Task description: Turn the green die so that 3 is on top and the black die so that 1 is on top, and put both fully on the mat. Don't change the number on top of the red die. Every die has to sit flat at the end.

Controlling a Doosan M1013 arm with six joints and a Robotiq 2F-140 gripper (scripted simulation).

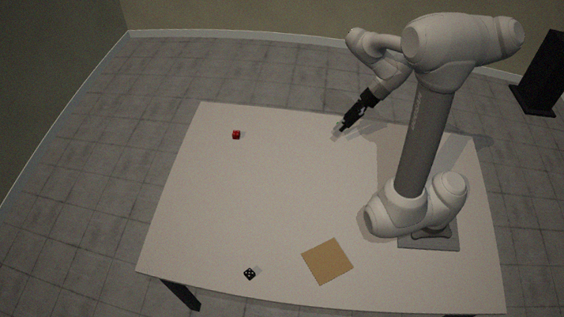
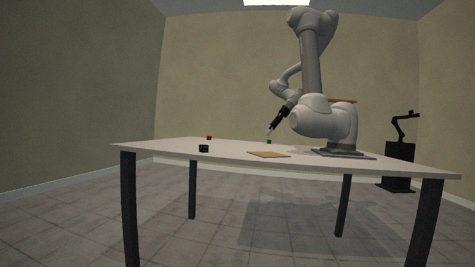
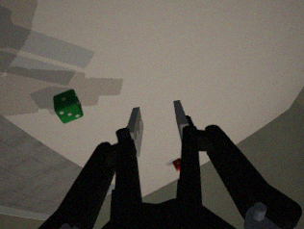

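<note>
Right now my hand is 20 mm past the green die, 90 mm to the left of it and 90 mm above it. Also, from my hand: red die: 450 mm ahead, 20 mm to the right, 90 mm below; then black die: 330 mm ahead, 620 mm to the left, 90 mm below; then tan mat: 60 mm ahead, 550 mm to the left, 100 mm below.
</note>
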